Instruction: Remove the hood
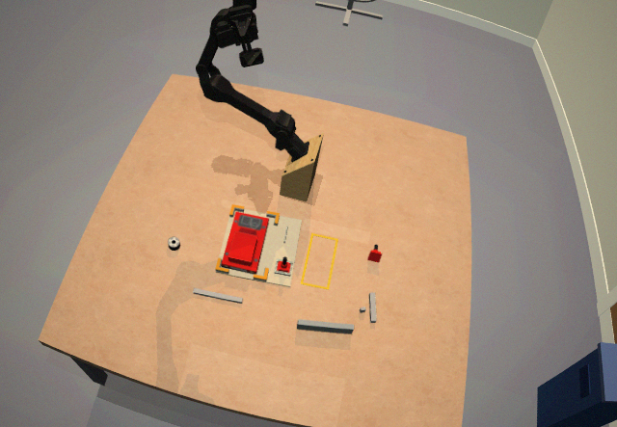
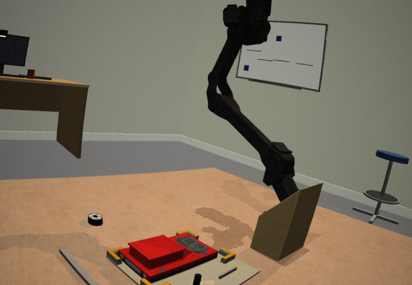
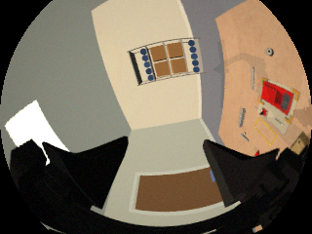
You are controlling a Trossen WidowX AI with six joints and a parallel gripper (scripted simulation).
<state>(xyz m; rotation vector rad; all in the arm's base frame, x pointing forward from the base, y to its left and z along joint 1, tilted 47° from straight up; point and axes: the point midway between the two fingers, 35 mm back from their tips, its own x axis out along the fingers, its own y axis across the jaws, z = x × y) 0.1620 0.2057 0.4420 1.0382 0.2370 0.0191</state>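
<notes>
The red hood is 20 cm ahead of my gripper tip, 6 cm to the left of it and 56 cm below it. Round my gripper tip: black wheel: 21 cm ahead, 17 cm to the right, 60 cm below.
</notes>
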